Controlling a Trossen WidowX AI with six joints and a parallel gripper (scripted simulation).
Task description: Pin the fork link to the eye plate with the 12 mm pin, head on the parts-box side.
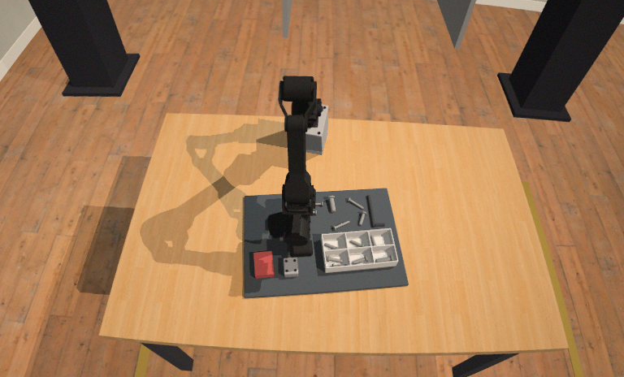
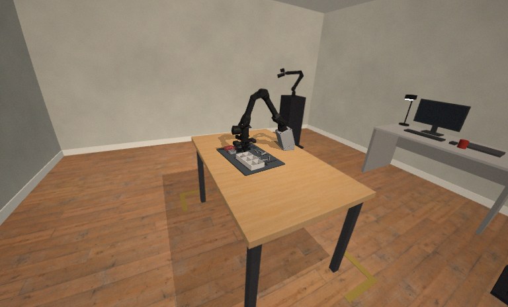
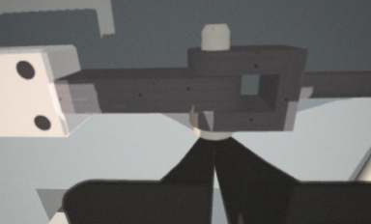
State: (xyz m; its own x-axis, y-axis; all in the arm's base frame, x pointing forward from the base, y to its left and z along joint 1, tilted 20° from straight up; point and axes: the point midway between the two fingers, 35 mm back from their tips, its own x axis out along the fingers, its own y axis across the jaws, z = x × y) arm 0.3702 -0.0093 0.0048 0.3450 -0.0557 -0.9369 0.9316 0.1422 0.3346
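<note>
The dark eye plate bar lies 20 mm ahead of my hand, 30 mm to the right of it and 30 mm below it. From my hand the other things lie so: pale pin (30 mm to the right, 30 mm below); then light grey block (100 mm ahead, 20 mm to the right, 20 mm below); then red block (90 mm ahead, 100 mm to the right, 30 mm below).
</note>
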